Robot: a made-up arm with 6 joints.
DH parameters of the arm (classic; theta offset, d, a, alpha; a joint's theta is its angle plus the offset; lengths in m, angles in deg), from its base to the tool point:
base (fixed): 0 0.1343 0 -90
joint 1: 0 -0.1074 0.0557 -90
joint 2: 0 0.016 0.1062 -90
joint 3: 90 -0.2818 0.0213 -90
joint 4: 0 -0.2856 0.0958 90
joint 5: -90 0.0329 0.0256 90
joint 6: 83.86 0 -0.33 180
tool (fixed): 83.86 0.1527 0 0
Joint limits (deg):
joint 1: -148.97..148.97
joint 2: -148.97..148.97
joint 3: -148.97..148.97
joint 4: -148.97..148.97
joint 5: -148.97..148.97
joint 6: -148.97..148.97
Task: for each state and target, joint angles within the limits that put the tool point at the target. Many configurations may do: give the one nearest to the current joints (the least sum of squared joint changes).
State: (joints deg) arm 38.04 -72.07 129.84 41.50 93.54 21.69
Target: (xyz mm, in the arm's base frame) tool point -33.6 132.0 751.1
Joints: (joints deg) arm 70.68 -71.09 120.63 56.96 69.25 34.76
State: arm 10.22 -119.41 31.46 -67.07 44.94 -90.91
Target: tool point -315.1 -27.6 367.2
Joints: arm 38.35 -101.48 35.57 -72.45 73.16 -79.76
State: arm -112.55 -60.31 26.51 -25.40 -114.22 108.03
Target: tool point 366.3 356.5 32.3
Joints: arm -120.64 -82.54 1.78 -34.75 -110.77 102.87
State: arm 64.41 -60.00 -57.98 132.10 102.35 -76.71
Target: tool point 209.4 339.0 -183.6
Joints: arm 49.27 -34.09 -43.03 140.34 123.15 -91.84
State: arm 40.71 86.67 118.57 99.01 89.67 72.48
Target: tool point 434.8 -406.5 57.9
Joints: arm 36.88 88.51 128.68 124.93 119.04 43.49
